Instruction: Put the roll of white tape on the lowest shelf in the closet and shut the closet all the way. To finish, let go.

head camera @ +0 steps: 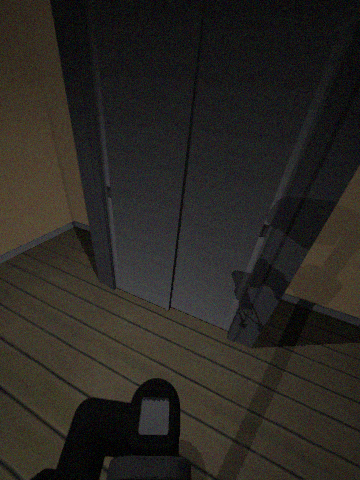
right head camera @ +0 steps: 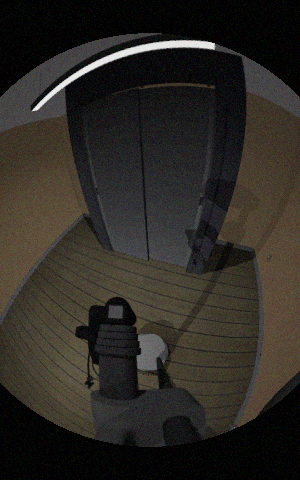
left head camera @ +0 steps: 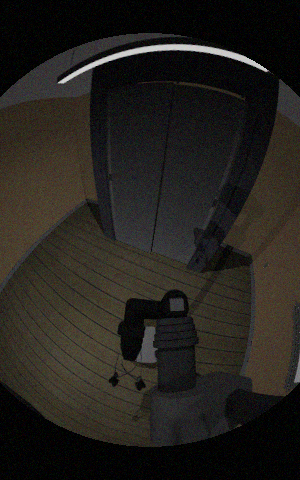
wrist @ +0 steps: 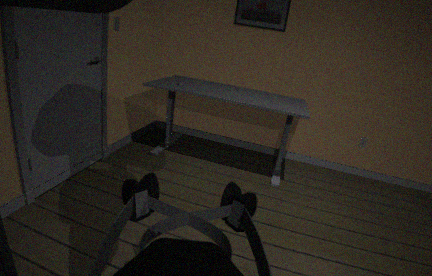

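Where they show: gripper, fingertip midpoint: (left head camera: pixel 126 387) (wrist: pixel 190 193); robot's base, origin of the base link: (right head camera: pixel 147 350) (left head camera: pixel 144 343).
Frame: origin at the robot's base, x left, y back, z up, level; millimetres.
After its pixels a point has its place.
Observation:
The closet (head camera: pixel 140 175) {z 1191, x 218, y -1356 mm} (left head camera: pixel 135 160) {z 1237, x 182, y -1341 mm} (right head camera: pixel 117 165) {z 1296, x 161, y -1331 mm} stands ahead in a dark frame. Its two grey sliding panels cover the opening, with a thin dark line between them and a small recessed handle near each outer edge. The inside and the lowest shelf are hidden. The roll of white tape does not show in any view. My gripper (left head camera: pixel 127 382) {z 1038, x 111, y 112 mm} (wrist: pixel 190 193) {z 1038, x 111, y 112 mm} is open, its two fingertips wide apart with floor showing between them. It hangs over the floor, away from the closet, and points toward a different side of the room. In the right head view the gripper is partly hidden by the arm.
In the wrist view a long table (wrist: pixel 235 95) {z 692, x 628, y 2270 mm} stands against the orange wall, with a framed picture (wrist: pixel 262 12) {z 1504, x 874, y 2739 mm} above it. A grey door (wrist: pixel 55 60) {z 916, x -749, y 1735 mm} is at the left. The white round base (right head camera: pixel 151 352) {z 187, x -46, y 8 mm} is below the arm. Walls flank the closet.

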